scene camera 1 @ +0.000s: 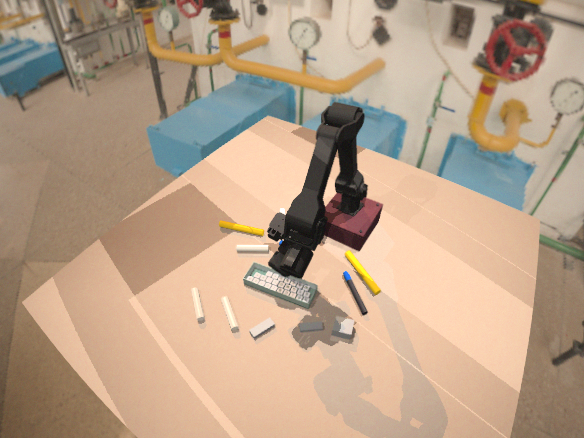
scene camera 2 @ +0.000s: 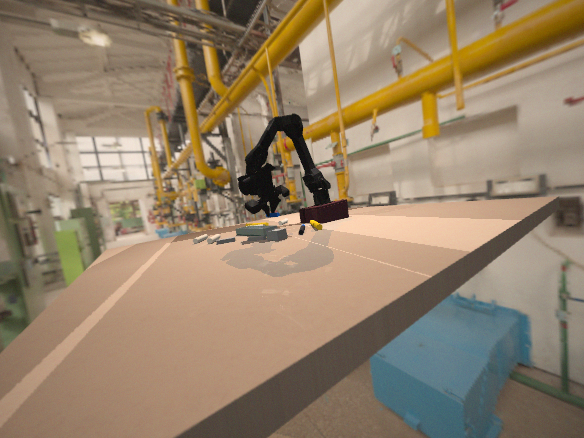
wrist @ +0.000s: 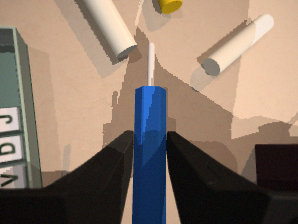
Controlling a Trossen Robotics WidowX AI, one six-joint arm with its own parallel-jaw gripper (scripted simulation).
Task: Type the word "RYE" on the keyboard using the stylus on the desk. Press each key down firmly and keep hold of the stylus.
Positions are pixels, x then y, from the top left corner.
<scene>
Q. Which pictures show my gripper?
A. Scene camera 1, scene camera 2 and the wrist view: all of them.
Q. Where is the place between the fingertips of my gripper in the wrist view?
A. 150, 138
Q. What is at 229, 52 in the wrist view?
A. A white cylinder.
</scene>
